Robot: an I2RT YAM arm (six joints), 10 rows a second.
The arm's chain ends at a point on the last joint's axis. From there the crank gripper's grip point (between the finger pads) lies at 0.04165 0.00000 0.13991 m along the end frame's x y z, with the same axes.
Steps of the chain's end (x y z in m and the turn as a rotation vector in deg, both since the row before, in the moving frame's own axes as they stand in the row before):
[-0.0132 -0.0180 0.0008 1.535 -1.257 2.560]
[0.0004 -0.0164 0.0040 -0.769 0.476 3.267]
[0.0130 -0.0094 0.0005 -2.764 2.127 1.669]
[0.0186 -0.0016 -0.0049 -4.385 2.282 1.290]
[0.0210 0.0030 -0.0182 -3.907 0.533 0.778]
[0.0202 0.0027 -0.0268 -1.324 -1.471 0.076]
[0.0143 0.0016 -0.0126 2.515 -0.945 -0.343]
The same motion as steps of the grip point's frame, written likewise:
[-0.0162 -0.0200 0.0017 1.535 -1.257 2.560]
[0.0014 -0.0121 0.0036 -0.769 0.476 3.267]
[0.0180 -0.0014 -0.0013 -2.764 2.127 1.669]
[0.0240 0.0100 -0.0071 -4.385 2.282 1.290]
[0.0222 0.0131 -0.0189 -3.907 0.533 0.778]
[0.0166 0.0060 -0.0258 -1.324 -1.471 0.076]
[0.0120 -0.0048 -0.0121 2.515 -0.945 -0.343]

